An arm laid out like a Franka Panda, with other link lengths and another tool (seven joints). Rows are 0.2 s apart.
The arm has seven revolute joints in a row. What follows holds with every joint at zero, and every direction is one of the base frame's.
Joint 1 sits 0.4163 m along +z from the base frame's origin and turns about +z.
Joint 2 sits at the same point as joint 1 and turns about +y.
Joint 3 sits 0.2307 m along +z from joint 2 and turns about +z.
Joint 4 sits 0.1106 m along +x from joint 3 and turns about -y.
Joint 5 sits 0.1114 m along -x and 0.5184 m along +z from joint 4 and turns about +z.
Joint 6 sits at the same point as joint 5 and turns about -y.
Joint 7 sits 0.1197 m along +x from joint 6 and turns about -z.
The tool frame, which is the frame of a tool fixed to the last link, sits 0.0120 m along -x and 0.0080 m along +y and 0.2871 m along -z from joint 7; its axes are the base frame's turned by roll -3.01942, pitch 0.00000 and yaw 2.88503 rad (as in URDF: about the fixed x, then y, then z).
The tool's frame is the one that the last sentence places.
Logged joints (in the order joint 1, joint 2, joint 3, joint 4, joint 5, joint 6, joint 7), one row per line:
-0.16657, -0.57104, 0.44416, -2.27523, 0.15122, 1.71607, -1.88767
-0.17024, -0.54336, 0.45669, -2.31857, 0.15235, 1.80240, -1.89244
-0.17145, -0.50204, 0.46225, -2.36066, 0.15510, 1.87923, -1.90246
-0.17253, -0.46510, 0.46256, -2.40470, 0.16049, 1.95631, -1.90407
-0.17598, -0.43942, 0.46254, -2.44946, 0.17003, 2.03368, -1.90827
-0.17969, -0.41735, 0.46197, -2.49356, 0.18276, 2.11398, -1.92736
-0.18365, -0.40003, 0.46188, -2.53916, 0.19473, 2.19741, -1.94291
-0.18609, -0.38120, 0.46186, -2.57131, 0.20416, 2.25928, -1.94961
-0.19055, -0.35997, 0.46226, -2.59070, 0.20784, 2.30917, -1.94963
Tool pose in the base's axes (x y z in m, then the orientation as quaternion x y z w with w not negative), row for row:
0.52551, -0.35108, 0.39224, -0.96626, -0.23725, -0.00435, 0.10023
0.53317, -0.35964, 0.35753, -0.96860, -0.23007, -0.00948, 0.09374
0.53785, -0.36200, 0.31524, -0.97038, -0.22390, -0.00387, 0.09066
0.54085, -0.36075, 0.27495, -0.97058, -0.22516, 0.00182, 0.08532
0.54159, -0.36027, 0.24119, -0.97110, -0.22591, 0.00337, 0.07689
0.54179, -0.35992, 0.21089, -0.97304, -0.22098, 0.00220, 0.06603
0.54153, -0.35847, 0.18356, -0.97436, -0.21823, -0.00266, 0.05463
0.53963, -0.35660, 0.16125, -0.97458, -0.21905, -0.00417, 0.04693
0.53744, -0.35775, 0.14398, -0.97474, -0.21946, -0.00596, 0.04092
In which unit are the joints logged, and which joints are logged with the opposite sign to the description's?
The joints are logged in radians. Opposite sign: joint 3, joint 5, joint 7.
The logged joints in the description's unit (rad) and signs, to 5 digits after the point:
-0.16657, -0.57104, -0.44416, -2.27523, -0.15122, 1.71607, 1.88767
-0.17024, -0.54336, -0.45669, -2.31857, -0.15235, 1.80240, 1.89244
-0.17145, -0.50204, -0.46225, -2.36066, -0.15510, 1.87923, 1.90246
-0.17253, -0.46510, -0.46256, -2.40470, -0.16049, 1.95631, 1.90407
-0.17598, -0.43942, -0.46254, -2.44946, -0.17003, 2.03368, 1.90827
-0.17969, -0.41735, -0.46197, -2.49356, -0.18276, 2.11398, 1.92736
-0.18365, -0.40003, -0.46188, -2.53916, -0.19473, 2.19741, 1.94291
-0.18609, -0.38120, -0.46186, -2.57131, -0.20416, 2.25928, 1.94961
-0.19055, -0.35997, -0.46226, -2.59070, -0.20784, 2.30917, 1.94963

